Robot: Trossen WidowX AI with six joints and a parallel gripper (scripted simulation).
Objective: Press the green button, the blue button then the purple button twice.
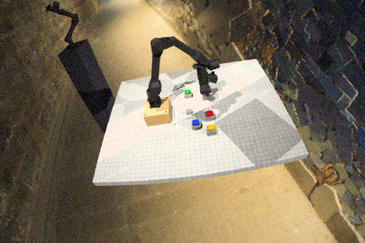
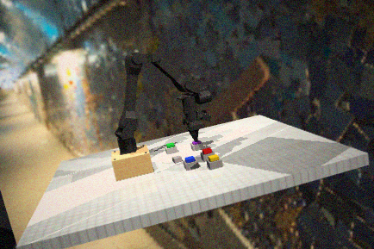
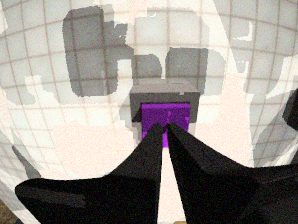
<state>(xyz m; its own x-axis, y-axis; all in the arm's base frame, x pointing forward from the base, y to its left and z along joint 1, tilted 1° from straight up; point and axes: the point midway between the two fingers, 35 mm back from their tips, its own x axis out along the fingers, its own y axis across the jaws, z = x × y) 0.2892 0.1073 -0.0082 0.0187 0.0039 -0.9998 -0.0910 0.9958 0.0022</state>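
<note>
The purple button lies 10 mm below my gripper tip. From my gripper tip the other things lie so: green button 110 mm behind, 30 mm to the left; red button 180 mm to the right, 20 mm ahead; small grey block 120 mm to the right, 100 mm behind, 20 mm below.
</note>
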